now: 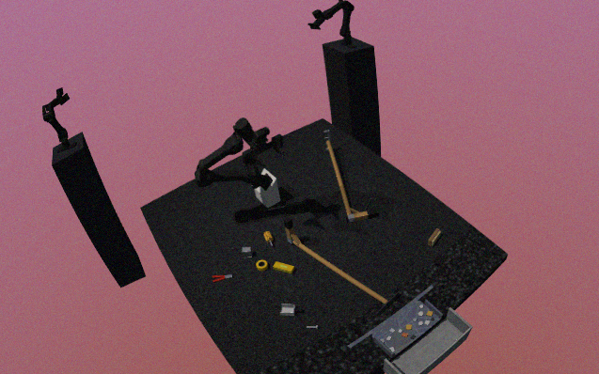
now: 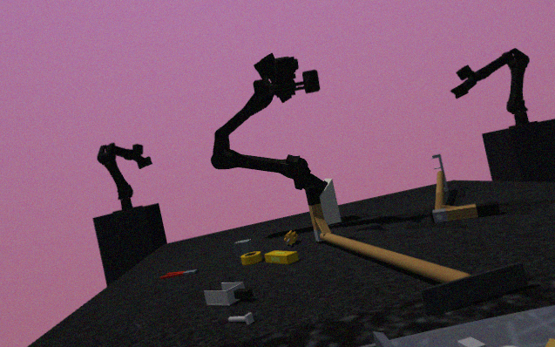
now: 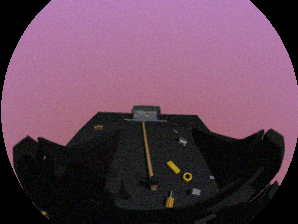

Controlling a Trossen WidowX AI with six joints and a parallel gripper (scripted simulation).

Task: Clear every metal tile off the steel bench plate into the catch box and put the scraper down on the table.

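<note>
The long scraper is 360 mm below my gripper tip, 320 mm ahead of it and 50 mm to the left of it. From my gripper tip the other things lie so: grey cube 400 mm below, 210 mm to the right; yellow block 410 mm below, 180 mm ahead, 130 mm to the right; yellow-handled screwdriver 400 mm below, 90 mm to the right, 20 mm behind.
</note>
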